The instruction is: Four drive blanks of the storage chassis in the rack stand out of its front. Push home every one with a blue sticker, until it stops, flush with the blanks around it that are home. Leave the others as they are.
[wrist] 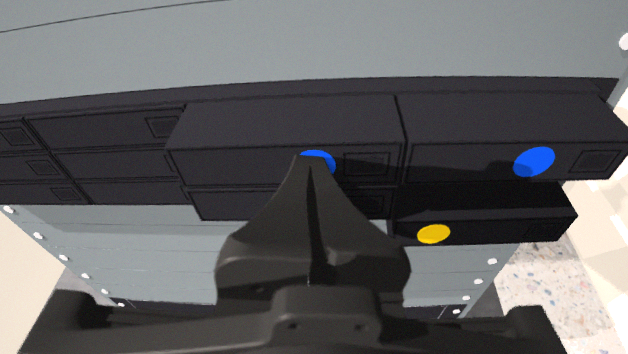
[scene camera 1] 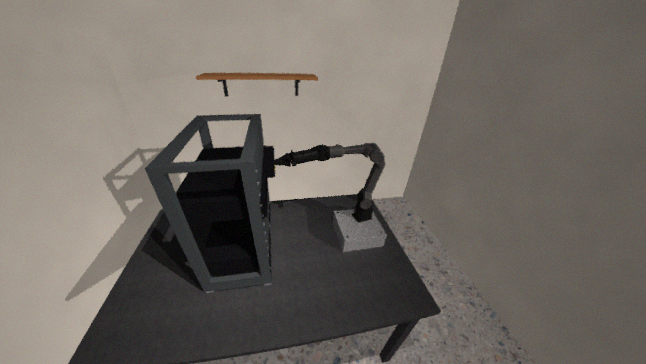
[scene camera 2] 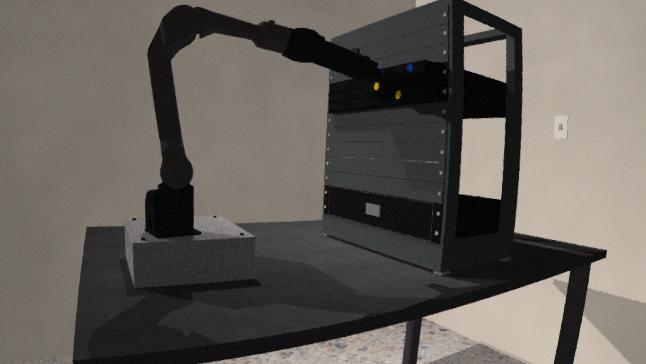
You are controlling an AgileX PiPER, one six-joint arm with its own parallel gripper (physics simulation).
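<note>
My gripper (scene camera 1: 276,162) (scene camera 2: 379,74) (wrist: 307,173) is shut and empty, its tip at the front of the middle blue-stickered blank (wrist: 240,162), covering part of the blue sticker; whether it touches is hard to tell. This blank stands out of the chassis front in the top row. The right blue-stickered blank (scene camera 2: 419,68) (wrist: 460,159) stands out beside it. A yellow-stickered blank (wrist: 490,230) stands out at the lower right, below a dark gap. Another blank (wrist: 225,204) is below the middle blue one, mostly behind my fingers; a yellow sticker (scene camera 2: 376,86) shows there in scene camera 2.
Blanks at the left (wrist: 107,127) sit further back than the blue ones. Grey filler panels (scene camera 2: 385,145) (wrist: 300,45) lie above and below the chassis. The rack (scene camera 1: 175,225) (scene camera 2: 452,150) stands on the dark table (scene camera 1: 320,300) (scene camera 2: 300,320). A wooden shelf (scene camera 1: 257,77) is on the wall.
</note>
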